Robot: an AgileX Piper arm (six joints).
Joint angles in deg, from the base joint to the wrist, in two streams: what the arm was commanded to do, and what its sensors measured. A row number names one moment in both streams.
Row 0, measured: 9.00, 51.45, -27.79, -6.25, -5.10, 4.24
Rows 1 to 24, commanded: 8.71, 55.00, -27.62, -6.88, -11.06, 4.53; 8.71, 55.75, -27.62, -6.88, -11.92, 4.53; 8.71, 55.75, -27.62, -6.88, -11.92, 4.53; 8.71, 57.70, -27.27, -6.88, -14.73, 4.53; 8.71, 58.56, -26.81, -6.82, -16.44, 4.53; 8.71, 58.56, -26.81, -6.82, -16.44, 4.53; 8.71, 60.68, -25.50, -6.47, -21.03, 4.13; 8.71, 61.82, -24.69, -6.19, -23.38, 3.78; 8.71, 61.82, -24.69, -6.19, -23.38, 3.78; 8.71, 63.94, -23.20, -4.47, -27.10, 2.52; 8.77, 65.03, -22.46, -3.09, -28.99, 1.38; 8.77, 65.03, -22.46, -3.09, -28.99, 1.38; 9.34, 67.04, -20.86, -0.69, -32.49, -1.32; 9.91, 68.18, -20.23, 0.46, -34.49, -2.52; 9.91, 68.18, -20.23, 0.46, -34.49, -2.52; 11.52, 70.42, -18.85, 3.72, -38.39, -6.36; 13.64, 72.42, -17.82, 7.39, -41.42, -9.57; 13.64, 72.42, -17.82, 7.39, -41.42, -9.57; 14.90, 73.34, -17.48, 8.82, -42.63, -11.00; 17.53, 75.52, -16.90, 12.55, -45.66, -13.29; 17.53, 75.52, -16.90, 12.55, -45.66, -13.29; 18.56, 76.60, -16.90, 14.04, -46.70, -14.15; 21.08, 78.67, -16.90, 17.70, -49.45, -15.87; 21.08, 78.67, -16.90, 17.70, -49.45, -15.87
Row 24, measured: 18.16, 76.49, -17.07, 12.72, -44.58, -12.55
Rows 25 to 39, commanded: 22.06, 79.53, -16.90, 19.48, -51.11, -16.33; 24.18, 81.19, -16.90, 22.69, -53.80, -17.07; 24.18, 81.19, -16.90, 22.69, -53.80, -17.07; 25.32, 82.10, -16.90, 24.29, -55.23, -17.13; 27.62, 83.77, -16.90, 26.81, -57.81, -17.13; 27.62, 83.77, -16.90, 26.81, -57.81, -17.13; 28.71, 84.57, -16.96, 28.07, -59.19, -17.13; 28.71, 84.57, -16.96, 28.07, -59.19, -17.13; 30.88, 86.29, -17.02, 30.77, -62.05, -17.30; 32.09, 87.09, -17.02, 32.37, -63.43, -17.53; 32.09, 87.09, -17.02, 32.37, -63.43, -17.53; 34.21, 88.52, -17.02, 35.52, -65.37, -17.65; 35.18, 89.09, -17.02, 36.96, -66.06, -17.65; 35.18, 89.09, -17.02, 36.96, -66.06, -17.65; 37.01, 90.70, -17.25, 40.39, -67.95, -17.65
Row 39, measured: 34.72, 89.21, -16.90, 35.64, -64.46, -17.02
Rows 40 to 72, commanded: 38.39, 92.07, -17.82, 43.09, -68.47, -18.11; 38.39, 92.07, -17.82, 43.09, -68.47, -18.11; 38.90, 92.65, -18.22, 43.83, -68.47, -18.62; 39.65, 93.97, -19.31, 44.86, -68.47, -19.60; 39.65, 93.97, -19.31, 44.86, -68.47, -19.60; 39.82, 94.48, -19.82, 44.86, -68.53, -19.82; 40.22, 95.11, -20.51, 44.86, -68.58, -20.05; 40.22, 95.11, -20.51, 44.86, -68.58, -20.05; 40.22, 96.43, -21.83, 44.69, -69.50, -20.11; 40.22, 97.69, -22.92, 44.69, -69.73, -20.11; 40.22, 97.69, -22.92, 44.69, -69.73, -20.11; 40.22, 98.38, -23.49, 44.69, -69.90, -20.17; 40.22, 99.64, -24.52, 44.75, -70.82, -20.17; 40.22, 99.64, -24.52, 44.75, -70.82, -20.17; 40.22, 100.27, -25.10, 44.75, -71.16, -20.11; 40.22, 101.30, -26.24, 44.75, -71.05, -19.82; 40.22, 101.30, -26.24, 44.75, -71.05, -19.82; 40.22, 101.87, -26.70, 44.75, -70.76, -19.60; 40.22, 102.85, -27.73, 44.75, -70.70, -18.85; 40.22, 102.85, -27.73, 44.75, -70.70, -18.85; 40.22, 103.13, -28.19, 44.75, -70.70, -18.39; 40.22, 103.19, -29.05, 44.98, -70.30, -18.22; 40.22, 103.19, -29.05, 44.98, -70.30, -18.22; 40.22, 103.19, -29.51, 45.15, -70.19, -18.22; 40.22, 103.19, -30.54, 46.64, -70.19, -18.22; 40.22, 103.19, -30.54, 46.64, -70.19, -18.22; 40.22, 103.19, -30.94, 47.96, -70.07, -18.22; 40.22, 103.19, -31.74, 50.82, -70.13, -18.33; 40.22, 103.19, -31.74, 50.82, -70.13, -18.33; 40.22, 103.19, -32.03, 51.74, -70.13, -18.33; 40.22, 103.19, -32.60, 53.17, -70.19, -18.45; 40.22, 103.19, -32.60, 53.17, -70.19, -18.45; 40.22, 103.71, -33.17, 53.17, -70.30, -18.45
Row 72, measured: 40.05, 103.30, -32.14, 52.31, -69.44, -18.51
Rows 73 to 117, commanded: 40.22, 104.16, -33.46, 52.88, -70.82, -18.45; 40.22, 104.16, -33.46, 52.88, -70.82, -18.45; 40.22, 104.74, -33.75, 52.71, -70.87, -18.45; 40.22, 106.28, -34.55, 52.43, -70.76, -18.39; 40.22, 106.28, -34.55, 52.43, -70.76, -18.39; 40.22, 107.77, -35.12, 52.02, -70.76, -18.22; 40.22, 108.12, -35.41, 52.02, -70.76, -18.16; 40.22, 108.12, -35.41, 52.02, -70.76, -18.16; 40.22, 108.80, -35.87, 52.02, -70.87, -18.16; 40.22, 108.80, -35.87, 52.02, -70.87, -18.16; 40.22, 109.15, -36.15, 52.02, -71.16, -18.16; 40.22, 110.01, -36.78, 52.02, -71.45, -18.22; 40.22, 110.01, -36.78, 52.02, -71.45, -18.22; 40.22, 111.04, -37.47, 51.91, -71.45, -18.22; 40.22, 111.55, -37.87, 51.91, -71.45, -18.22; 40.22, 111.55, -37.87, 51.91, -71.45, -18.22; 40.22, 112.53, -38.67, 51.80, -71.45, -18.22; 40.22, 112.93, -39.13, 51.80, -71.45, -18.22; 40.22, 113.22, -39.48, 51.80, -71.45, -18.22; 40.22, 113.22, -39.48, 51.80, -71.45, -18.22; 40.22, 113.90, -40.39, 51.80, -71.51, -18.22; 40.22, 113.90, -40.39, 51.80, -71.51, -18.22; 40.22, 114.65, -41.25, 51.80, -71.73, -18.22; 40.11, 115.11, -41.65, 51.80, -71.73, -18.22; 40.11, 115.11, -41.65, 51.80, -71.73, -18.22; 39.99, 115.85, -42.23, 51.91, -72.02, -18.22; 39.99, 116.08, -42.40, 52.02, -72.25, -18.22; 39.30, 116.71, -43.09, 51.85, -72.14, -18.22; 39.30, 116.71, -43.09, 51.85, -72.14, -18.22; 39.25, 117.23, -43.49, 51.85, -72.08, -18.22; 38.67, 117.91, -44.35, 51.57, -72.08, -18.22; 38.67, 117.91, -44.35, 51.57, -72.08, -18.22; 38.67, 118.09, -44.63, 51.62, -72.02, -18.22; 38.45, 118.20, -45.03, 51.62, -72.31, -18.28; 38.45, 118.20, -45.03, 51.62, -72.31, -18.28; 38.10, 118.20, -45.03, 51.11, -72.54, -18.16; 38.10, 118.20, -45.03, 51.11, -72.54, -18.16; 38.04, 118.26, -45.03, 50.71, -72.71, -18.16; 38.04, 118.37, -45.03, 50.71, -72.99, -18.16; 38.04, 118.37, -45.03, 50.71, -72.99, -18.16; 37.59, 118.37, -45.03, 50.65, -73.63, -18.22; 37.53, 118.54, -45.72, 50.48, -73.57, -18.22; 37.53, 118.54, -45.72, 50.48, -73.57, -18.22; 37.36, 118.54, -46.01, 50.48, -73.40, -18.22; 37.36, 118.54, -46.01, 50.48, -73.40, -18.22
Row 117, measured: 37.87, 118.26, -44.75, 51.17, -69.50, -18.51
